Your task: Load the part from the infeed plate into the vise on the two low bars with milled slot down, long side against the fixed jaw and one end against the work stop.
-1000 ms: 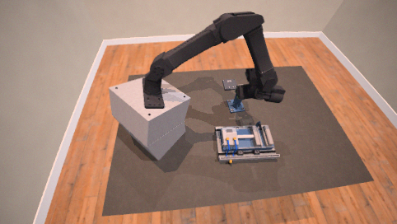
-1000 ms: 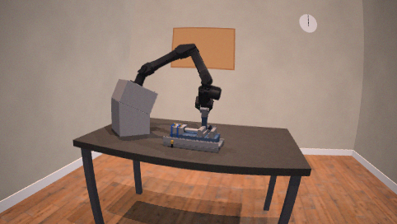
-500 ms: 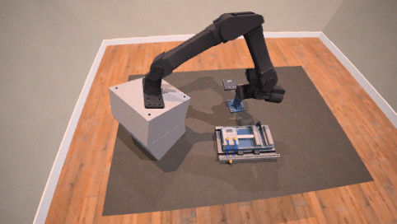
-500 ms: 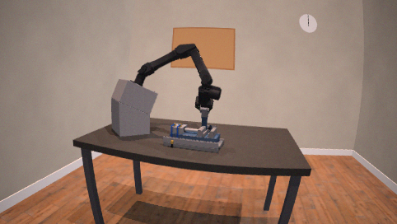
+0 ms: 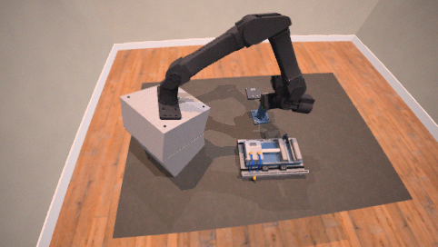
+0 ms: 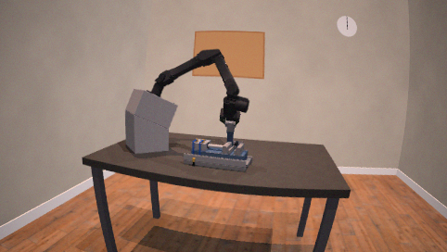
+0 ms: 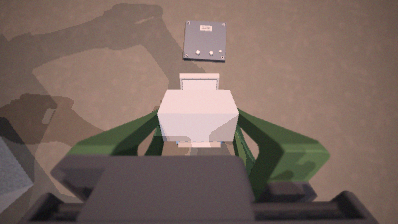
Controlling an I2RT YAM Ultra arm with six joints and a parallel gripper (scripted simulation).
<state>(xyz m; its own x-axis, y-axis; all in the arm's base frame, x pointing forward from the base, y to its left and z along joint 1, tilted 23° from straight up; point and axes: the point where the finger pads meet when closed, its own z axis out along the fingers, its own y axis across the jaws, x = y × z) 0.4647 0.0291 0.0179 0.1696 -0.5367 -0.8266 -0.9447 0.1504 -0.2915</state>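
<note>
Now: the part right at my hand. From my hand the other things lie so: cylinder rod: 50 mm behind, 220 mm to the right, 80 mm below; then moving jaw: 230 mm to the right, 80 mm below; then work stop: 40 mm ahead, 200 mm to the right, 70 mm below.
</note>
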